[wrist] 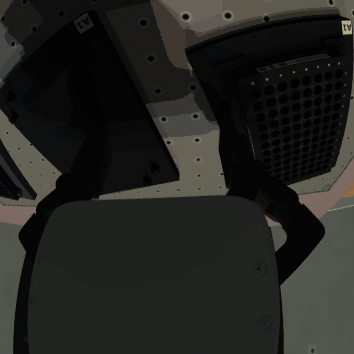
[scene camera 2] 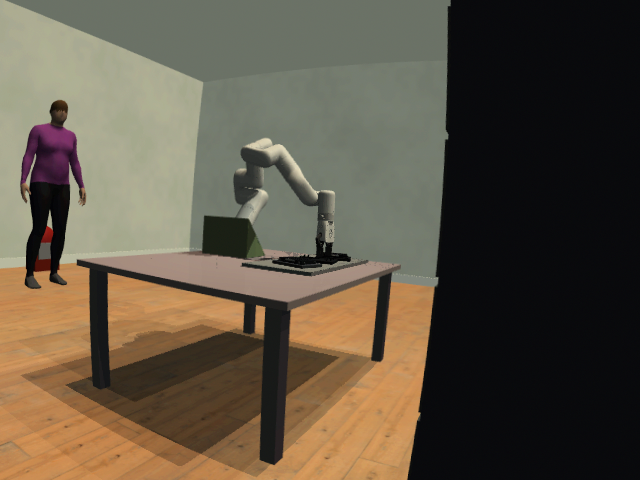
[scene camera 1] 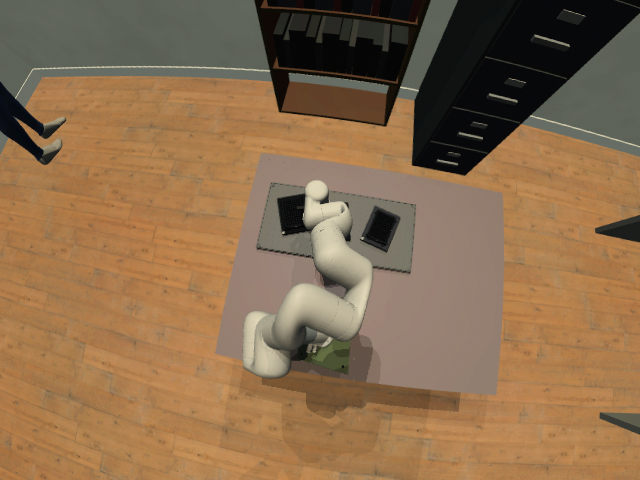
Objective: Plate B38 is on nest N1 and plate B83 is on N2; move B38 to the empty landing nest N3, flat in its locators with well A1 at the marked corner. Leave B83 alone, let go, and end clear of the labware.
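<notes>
My gripper (scene camera 2: 324,255) (wrist: 159,136) is open and empty, fingers pointing down, low over the board. The arm hides it in scene camera 1. In the wrist view a bare black nest (wrist: 125,145) with an A1 tag lies below, partly behind the left finger. A black well plate (scene camera 1: 292,214) (wrist: 297,115) lies in the nest (wrist: 270,42) at the wrist view's right; that nest's A1 tag (wrist: 346,27) is at its top right corner. The right finger overlaps this nest's edge in view. Another black plate (scene camera 1: 382,227) (wrist: 6,186) lies in the third nest. Plate names are unreadable.
The nests stand on a grey perforated board (scene camera 1: 403,260) (scene camera 2: 253,264) (wrist: 210,150) on the mauve table (scene camera 1: 444,310) (scene camera 2: 206,276). A green block (scene camera 1: 336,356) (scene camera 2: 224,237) stands by the arm's base. A bookshelf (scene camera 1: 336,74) and a black cabinet (scene camera 1: 444,108) stand beyond the table.
</notes>
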